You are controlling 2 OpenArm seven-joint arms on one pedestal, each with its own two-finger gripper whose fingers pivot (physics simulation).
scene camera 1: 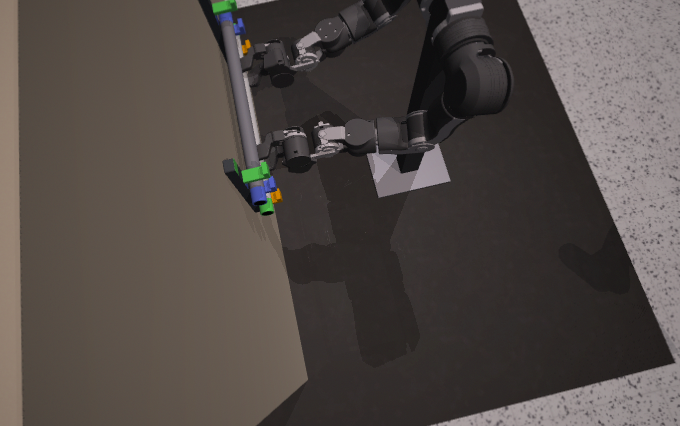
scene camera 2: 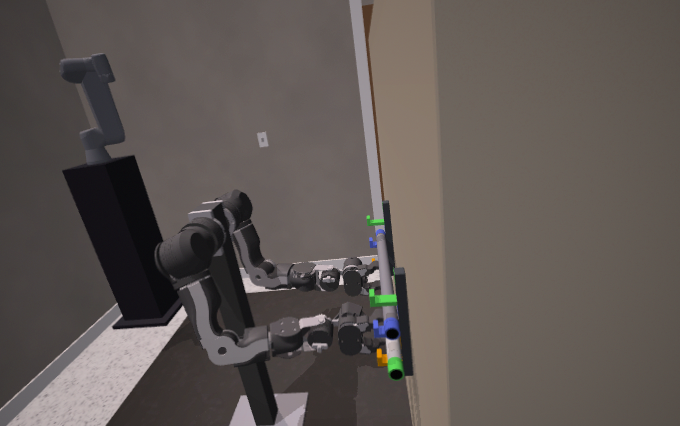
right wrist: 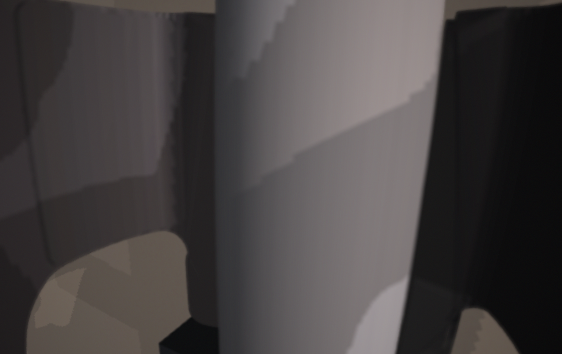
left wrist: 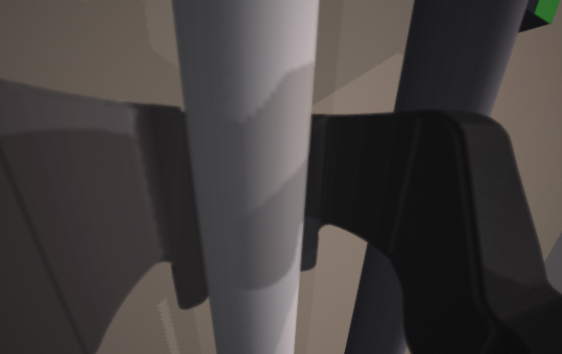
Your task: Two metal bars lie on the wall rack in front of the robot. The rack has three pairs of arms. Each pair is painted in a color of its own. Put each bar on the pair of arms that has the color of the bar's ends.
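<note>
The light grey bar with green ends lies at the orange arms, the lowest pair. My left gripper and my right gripper are both shut on it, a finger on each side. The dark grey bar with blue ends lies on the blue arms, above the light bar. The green arms are the top pair and hold no bar. In scene camera 2 the bars partly hide the fingertips.
The rack's dark upright boards stand against the beige wall. The dark bar runs close beside a finger of my left gripper in the left wrist view. The pedestal's pale base plate is on the dark floor.
</note>
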